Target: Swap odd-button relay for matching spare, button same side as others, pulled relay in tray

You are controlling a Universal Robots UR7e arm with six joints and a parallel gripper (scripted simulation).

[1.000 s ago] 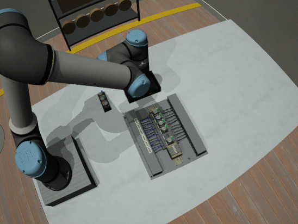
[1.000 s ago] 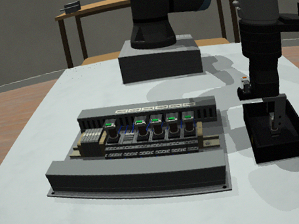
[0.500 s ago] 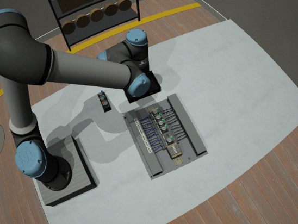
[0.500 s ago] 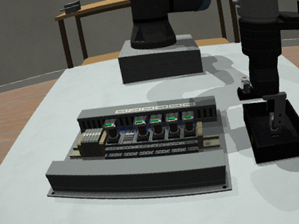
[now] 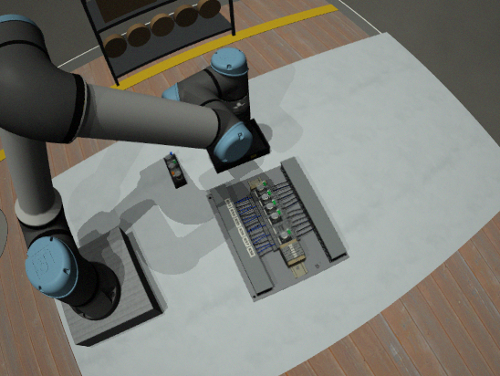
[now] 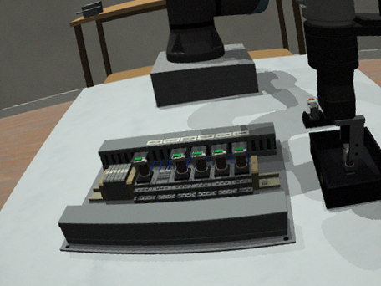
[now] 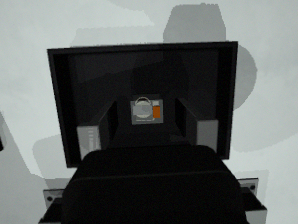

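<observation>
The black tray lies 40 mm below my hand. Round my hand: blue-button relay 180 mm behind, 80 mm to the left, 30 mm below.
</observation>
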